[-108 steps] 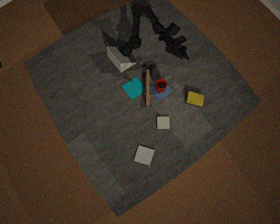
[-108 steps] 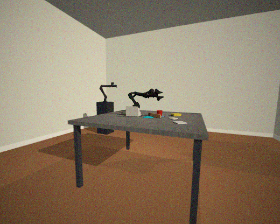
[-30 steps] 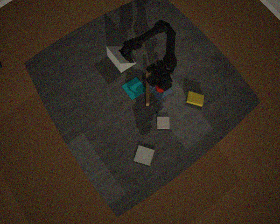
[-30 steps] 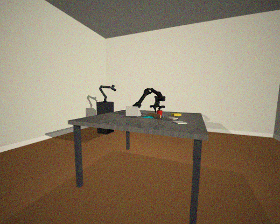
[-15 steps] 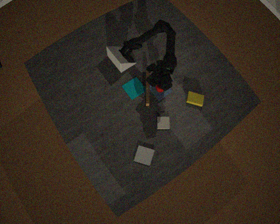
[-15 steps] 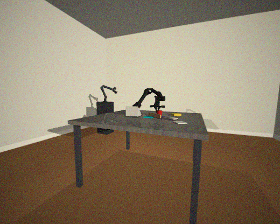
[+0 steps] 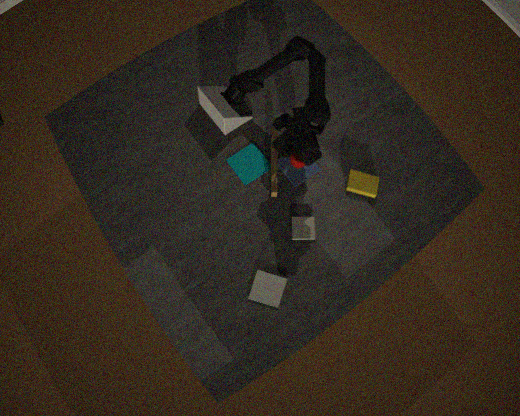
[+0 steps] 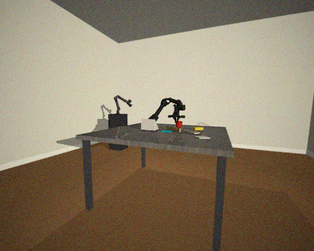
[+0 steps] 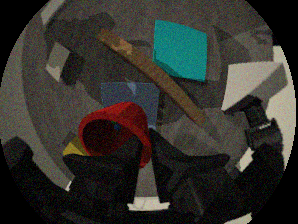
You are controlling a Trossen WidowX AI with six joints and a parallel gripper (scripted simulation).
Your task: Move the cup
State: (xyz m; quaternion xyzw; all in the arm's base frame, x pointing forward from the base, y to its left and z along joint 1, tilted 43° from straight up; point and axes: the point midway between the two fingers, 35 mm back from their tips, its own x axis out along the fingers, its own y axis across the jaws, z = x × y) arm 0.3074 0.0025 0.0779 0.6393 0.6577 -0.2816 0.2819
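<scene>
The teal pad lies 7 cm behind my gripper tip, 14 cm to the right of it and 8 cm below it. Also, from my gripper tip: pale blue pad: 3 cm ahead, 8 cm below; wooden bar: 2 cm behind, 7 cm to the right, 6 cm below; red cup: 3 cm ahead.
</scene>
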